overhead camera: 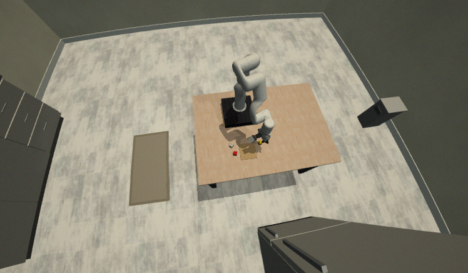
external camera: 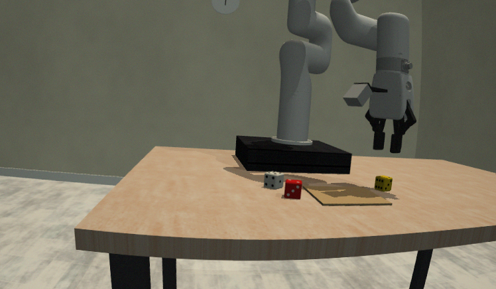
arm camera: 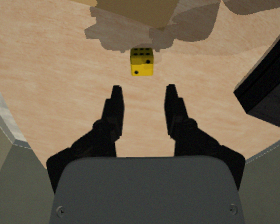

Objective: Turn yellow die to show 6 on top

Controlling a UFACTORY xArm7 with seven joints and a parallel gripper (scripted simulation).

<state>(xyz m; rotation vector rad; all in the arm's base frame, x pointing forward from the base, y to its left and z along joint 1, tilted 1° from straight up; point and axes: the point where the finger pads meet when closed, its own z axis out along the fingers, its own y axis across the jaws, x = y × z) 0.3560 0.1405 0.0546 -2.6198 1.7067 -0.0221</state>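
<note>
The yellow die is 90 mm below my hand. From my hand the other things lie so: white die: 250 mm to the right, 90 mm below; red die: 80 mm ahead, 220 mm to the right, 90 mm below; tan mat: 60 mm ahead, 110 mm to the right, 100 mm below.
</note>
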